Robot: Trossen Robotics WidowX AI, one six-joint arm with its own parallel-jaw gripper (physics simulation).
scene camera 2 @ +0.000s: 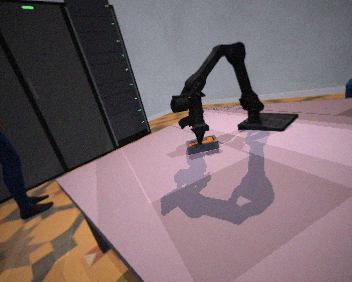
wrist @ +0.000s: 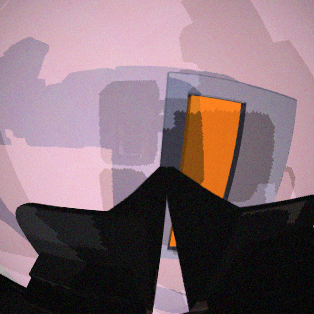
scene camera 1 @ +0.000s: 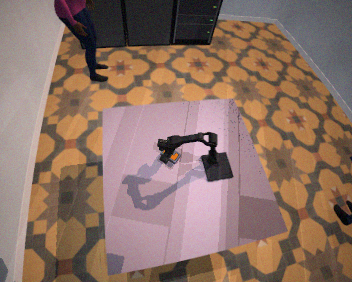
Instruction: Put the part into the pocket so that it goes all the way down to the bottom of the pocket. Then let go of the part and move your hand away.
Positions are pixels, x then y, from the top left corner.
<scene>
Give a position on a grey pocket block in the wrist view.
266,119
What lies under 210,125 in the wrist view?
An orange L-shaped part.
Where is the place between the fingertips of the gripper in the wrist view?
At 165,173
</scene>
